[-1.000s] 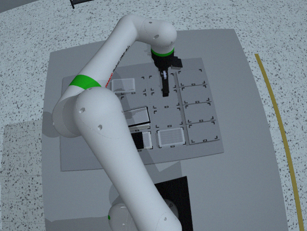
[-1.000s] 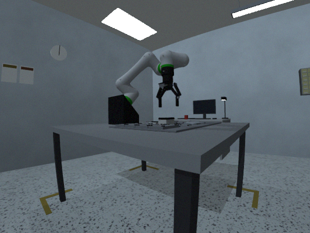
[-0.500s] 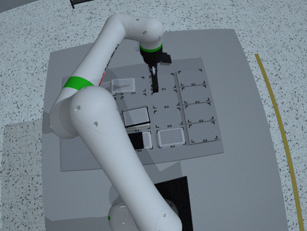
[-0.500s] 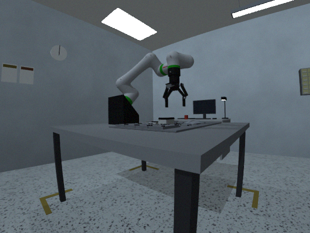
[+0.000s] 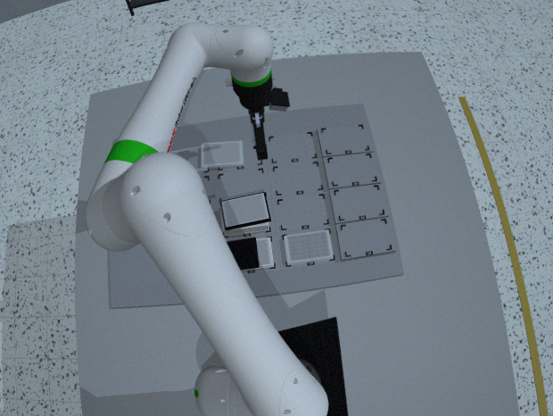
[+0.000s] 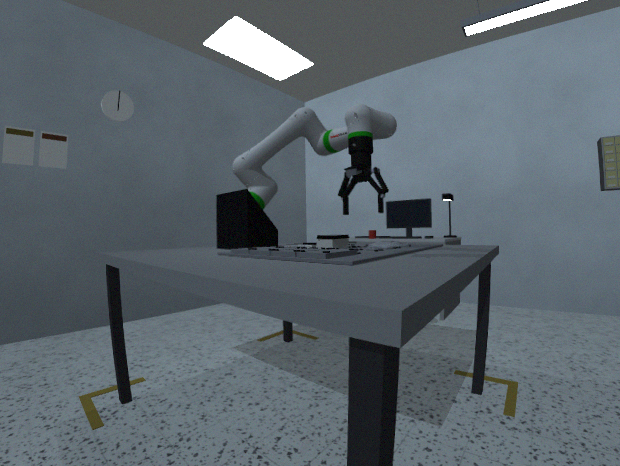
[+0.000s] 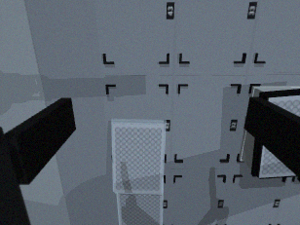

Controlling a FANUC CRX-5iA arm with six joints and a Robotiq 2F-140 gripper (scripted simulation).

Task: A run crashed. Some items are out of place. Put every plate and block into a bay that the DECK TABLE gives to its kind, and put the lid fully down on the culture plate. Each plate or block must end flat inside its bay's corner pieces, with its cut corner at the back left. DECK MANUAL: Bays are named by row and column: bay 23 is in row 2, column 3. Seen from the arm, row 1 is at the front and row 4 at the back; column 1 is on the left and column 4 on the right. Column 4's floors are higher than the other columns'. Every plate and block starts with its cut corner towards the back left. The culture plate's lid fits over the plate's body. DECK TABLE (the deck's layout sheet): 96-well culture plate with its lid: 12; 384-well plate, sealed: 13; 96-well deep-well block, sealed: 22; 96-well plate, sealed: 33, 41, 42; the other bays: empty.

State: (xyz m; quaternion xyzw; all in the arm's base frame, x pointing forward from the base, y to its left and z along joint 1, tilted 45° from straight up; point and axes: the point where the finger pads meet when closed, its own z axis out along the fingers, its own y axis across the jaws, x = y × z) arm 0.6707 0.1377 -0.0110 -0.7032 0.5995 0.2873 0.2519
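The black lid lies 30 cm behind my hand, 13 cm below it and 8 cm to the left of it. Round my hand: 96-well plate: 13 cm below, 12 cm to the left, 1 cm ahead; deep-well block: 19 cm behind, 12 cm below, 5 cm to the left; dark-sided plate: 19 cm behind, 9 cm below, 4 cm to the left.
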